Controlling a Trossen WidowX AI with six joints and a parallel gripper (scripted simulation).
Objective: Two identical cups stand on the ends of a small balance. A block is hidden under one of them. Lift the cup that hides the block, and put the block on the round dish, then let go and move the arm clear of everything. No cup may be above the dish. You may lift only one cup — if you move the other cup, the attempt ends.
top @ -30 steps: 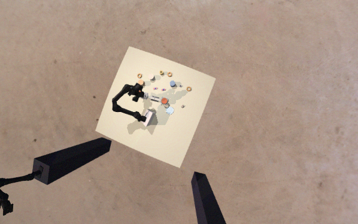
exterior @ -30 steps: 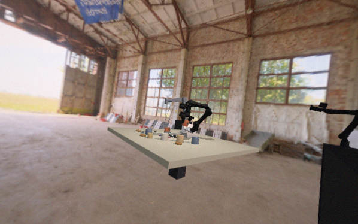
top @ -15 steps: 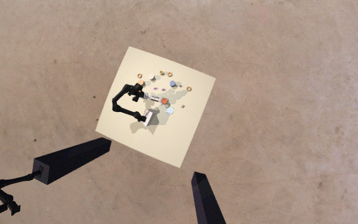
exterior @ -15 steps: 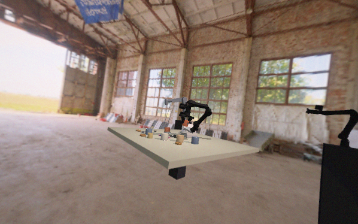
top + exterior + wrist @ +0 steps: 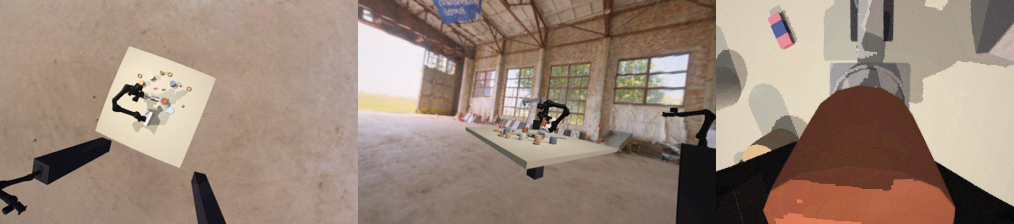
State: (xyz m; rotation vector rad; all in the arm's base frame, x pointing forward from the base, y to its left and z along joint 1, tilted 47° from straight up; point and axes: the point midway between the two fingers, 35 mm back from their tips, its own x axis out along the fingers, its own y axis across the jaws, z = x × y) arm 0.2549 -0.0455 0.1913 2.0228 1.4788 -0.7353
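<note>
Now: gripper tip 8 cm above the grey block and 1 cm to the left of it. Round my gripper tip: white cup: 26 cm ahead, 13 cm below; tan mug: 17 cm ahead, 13 cm below, 8 cm to the left; small balance: 14 cm to the right, 13 cm below, 1 cm ahead.
</note>
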